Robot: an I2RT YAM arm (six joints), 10 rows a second.
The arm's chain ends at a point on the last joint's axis. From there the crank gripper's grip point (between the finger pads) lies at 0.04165 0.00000 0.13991 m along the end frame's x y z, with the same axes.
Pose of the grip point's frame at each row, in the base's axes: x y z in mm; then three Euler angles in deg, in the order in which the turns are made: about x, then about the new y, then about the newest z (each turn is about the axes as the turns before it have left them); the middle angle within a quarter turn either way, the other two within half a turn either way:
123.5, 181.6, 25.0, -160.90, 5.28, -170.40
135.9, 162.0, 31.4, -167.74, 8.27, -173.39
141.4, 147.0, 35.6, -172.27, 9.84, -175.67
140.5, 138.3, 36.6, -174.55, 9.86, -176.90
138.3, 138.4, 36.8, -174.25, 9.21, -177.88
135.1, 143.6, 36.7, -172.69, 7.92, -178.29
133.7, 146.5, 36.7, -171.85, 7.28, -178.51
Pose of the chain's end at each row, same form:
151.5, 128.2, 157.9, -160.90, 5.28, -170.40
156.7, 126.7, 171.5, -167.74, 8.27, -173.39
158.4, 124.4, 178.8, -172.27, 9.84, -175.67
157.5, 122.3, 180.7, -174.55, 9.86, -176.90
157.0, 122.4, 180.7, -174.25, 9.21, -177.88
157.1, 124.0, 179.7, -172.69, 7.92, -178.29
157.3, 125.0, 179.1, -171.85, 7.28, -178.51

